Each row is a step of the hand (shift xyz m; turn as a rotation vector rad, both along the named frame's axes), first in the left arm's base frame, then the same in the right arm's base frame.
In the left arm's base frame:
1: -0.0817 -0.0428 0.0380 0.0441 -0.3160 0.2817
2: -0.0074 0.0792 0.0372 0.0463 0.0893 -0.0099
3: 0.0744 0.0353 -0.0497 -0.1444 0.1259 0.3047
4: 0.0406 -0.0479 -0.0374 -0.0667 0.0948 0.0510
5: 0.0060 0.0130 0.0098 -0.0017 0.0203 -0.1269
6: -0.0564 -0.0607 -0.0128 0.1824 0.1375 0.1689
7: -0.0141 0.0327 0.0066 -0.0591 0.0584 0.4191
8: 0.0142 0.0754 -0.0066 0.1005 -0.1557 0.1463
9: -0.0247 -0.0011 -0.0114 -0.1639 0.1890 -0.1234
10: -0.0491 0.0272 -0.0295 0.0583 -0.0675 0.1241
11: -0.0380 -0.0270 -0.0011 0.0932 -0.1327 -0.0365
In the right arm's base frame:
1: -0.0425 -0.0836 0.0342 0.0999 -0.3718 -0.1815
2: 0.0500 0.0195 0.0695 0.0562 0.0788 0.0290
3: 0.0271 0.0844 -0.0374 0.1604 -0.1905 0.2599
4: -0.0172 0.0123 -0.0699 0.0273 -0.0032 0.1236
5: 0.0153 0.0034 0.0075 -0.0790 0.1001 -0.0159
6: -0.0673 -0.0494 -0.0078 0.2815 0.0353 0.0155
7: 0.0077 0.0099 0.0340 0.2666 -0.2789 0.1835
8: 0.0328 0.0559 0.0416 0.1045 -0.1585 -0.1404
9: -0.0238 -0.0021 0.0130 -0.1170 0.1387 0.2119
10: -0.0410 0.0185 0.0447 0.0956 -0.1054 -0.0558
11: -0.0350 -0.0301 0.0063 -0.0148 -0.0199 -0.1644

